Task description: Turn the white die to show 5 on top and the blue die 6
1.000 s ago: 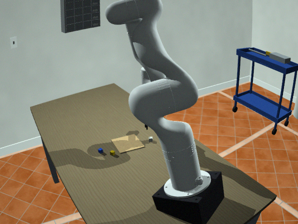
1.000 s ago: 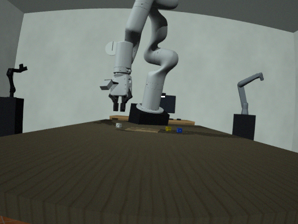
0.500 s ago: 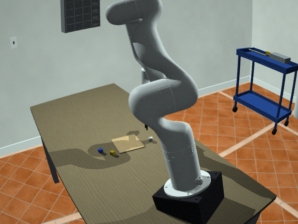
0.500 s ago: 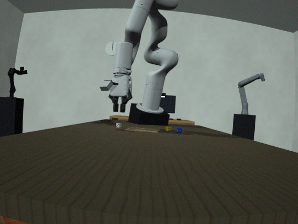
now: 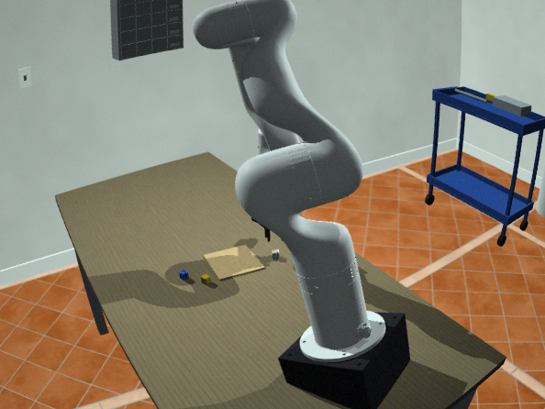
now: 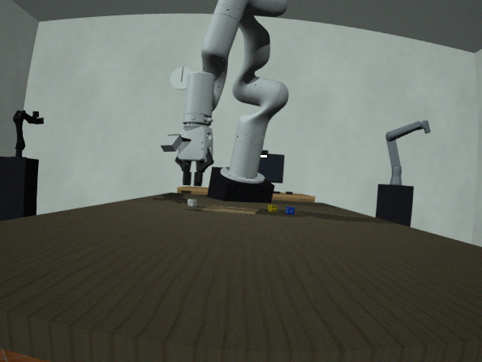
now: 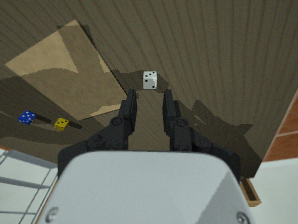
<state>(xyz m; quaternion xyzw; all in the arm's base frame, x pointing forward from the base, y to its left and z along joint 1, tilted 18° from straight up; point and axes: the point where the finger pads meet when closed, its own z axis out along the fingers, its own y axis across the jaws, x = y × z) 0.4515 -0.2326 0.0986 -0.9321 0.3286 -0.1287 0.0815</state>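
Now: the white die 70 mm below my hand. The rest, counted from my hand: tan mat: 60 mm ahead, 110 mm to the left, 80 mm below; then yellow die: 30 mm ahead, 240 mm to the left, 70 mm below; then blue die: 90 mm ahead, 270 mm to the left, 70 mm below.
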